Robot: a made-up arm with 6 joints.
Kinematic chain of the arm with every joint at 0, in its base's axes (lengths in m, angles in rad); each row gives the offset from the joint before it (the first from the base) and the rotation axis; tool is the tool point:
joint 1: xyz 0 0 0.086 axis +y
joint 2: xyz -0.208 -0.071 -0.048 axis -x
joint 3: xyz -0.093 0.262 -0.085 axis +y
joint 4: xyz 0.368 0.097 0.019 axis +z
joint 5: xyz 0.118 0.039 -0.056 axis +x
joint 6: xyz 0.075 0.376 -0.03 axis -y
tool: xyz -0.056 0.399 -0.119
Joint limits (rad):
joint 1: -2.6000..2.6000
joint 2: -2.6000..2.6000
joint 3: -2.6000..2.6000
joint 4: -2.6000..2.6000
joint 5: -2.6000..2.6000
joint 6: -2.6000..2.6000
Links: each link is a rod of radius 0.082 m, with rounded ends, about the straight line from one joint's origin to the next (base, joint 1, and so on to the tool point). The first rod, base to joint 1, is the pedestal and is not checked.
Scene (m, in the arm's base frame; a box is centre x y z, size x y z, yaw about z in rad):
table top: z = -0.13
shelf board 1: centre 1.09 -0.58 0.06 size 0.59 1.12 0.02 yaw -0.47
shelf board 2: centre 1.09 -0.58 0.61 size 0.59 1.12 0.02 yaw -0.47
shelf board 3: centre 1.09 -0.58 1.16 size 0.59 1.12 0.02 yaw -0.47
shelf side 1: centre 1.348 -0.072 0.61 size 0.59 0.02 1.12 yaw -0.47
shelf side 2: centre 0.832 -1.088 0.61 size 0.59 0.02 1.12 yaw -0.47
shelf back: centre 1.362 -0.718 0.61 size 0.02 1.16 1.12 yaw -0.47
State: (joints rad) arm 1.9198 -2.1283 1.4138 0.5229 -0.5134 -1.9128
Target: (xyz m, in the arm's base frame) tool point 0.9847 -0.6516 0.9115
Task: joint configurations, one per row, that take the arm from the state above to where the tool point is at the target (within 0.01 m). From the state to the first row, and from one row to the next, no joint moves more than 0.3 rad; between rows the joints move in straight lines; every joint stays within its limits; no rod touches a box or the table.
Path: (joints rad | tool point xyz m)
1: 1.8090 -1.8699 1.4787 0.7749 -0.3521 -1.8928 | 1.0029 -0.3673 0.4162
2: 1.6983 -1.6116 1.5437 1.0268 -0.1908 -1.8728 | 0.8533 -0.2938 0.4148
3: 1.5875 -1.3532 1.6086 1.2788 -0.0294 -1.8529 | 0.6895 -0.2168 0.3638
4: 1.3672 -1.5731 1.6931 1.0899 -0.2136 -1.8893 | 0.6734 -0.3073 0.6386
5: 1.1469 -1.7929 1.7777 0.9009 -0.3977 -1.9257 | 0.5250 -0.4181 0.9115
6: 1.2707 -1.9750 1.7932 0.6646 -0.4712 -1.9584 | 0.6662 -0.4781 0.9391
7: 1.3945 -2.1572 1.8086 0.4282 -0.5447 -1.9910 | 0.7921 -0.5406 0.9450
8: 1.5183 -2.3393 1.8241 0.1918 -0.6182 -2.0237 | 0.8988 -0.6001 0.9342
9: 1.6421 -2.5215 1.8396 -0.0446 -0.6917 -2.0563 | 0.9847 -0.6516 0.9115

